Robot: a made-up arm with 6 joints.
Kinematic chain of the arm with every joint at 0, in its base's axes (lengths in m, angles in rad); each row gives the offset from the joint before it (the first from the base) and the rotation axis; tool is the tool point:
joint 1: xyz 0 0 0.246 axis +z
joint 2: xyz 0 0 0 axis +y
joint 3: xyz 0 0 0.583 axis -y
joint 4: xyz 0 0 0 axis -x
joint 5: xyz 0.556 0 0 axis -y
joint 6: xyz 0 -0.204 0 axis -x
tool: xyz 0 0 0
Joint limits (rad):
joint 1: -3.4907..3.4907
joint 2: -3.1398..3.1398
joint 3: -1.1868..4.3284
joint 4: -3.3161..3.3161
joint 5: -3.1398..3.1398
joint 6: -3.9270..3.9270
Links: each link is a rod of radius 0.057 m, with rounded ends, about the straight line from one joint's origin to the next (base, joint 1, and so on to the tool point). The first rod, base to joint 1, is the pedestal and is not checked.
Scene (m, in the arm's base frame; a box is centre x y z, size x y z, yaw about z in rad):
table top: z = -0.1
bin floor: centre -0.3 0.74 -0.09 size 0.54 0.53 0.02 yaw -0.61
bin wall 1: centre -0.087 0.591 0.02 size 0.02 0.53 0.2 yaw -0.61
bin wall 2: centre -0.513 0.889 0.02 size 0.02 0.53 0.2 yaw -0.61
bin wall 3: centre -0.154 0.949 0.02 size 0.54 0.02 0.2 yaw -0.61
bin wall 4: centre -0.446 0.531 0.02 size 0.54 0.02 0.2 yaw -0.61
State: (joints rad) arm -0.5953 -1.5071 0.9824 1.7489 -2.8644 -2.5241
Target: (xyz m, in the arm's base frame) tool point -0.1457 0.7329 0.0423
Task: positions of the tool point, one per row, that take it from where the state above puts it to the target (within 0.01 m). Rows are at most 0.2 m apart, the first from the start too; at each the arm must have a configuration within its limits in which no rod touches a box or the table.
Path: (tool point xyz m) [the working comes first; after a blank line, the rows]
Joints at the target: -1.3127 -0.9787 2.9306 1.7990 -2.8644 -2.5241
Straight joint move there: touches bin wall 2.

1: -0.8643 0.7768 0.4138
2: -0.7694 0.8552 0.3632
3: -0.6506 0.9007 0.3124
4: -0.5166 0.9086 0.2645
5: -0.3876 0.8860 0.1717
6: -0.2608 0.8261 0.0961
7: -0.1457 0.7329 0.0423

